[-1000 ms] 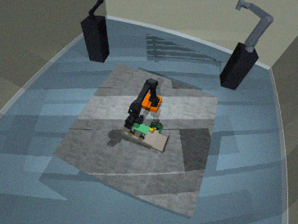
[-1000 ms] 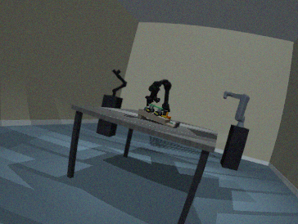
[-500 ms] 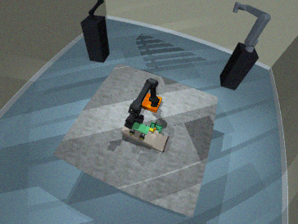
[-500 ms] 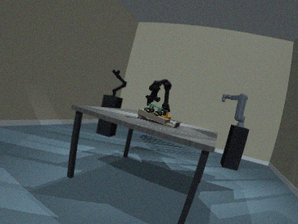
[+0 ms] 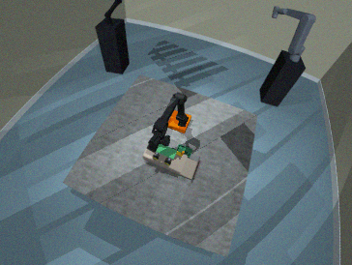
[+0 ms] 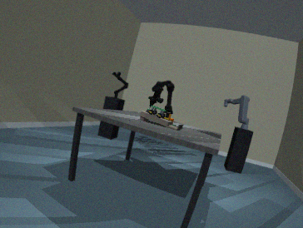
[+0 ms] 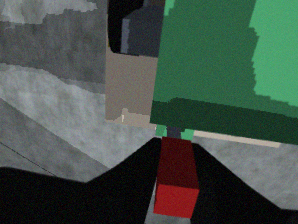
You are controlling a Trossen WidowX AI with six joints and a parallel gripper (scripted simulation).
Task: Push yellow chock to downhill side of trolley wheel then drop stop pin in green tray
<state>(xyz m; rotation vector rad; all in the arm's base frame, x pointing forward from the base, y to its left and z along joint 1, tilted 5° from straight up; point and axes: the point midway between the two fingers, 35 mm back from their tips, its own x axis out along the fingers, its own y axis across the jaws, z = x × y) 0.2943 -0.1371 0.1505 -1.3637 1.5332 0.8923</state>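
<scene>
Right now the green tray is 230 mm to the left of my gripper tip, 160 mm below it and 70 mm behind it. Round my gripper tip: beige ramp 100 mm to the left, 100 mm below, 40 mm ahead; then stop pin right at my gripper tip; then green trolley 90 mm to the left, 40 mm below, 40 mm ahead.
</scene>
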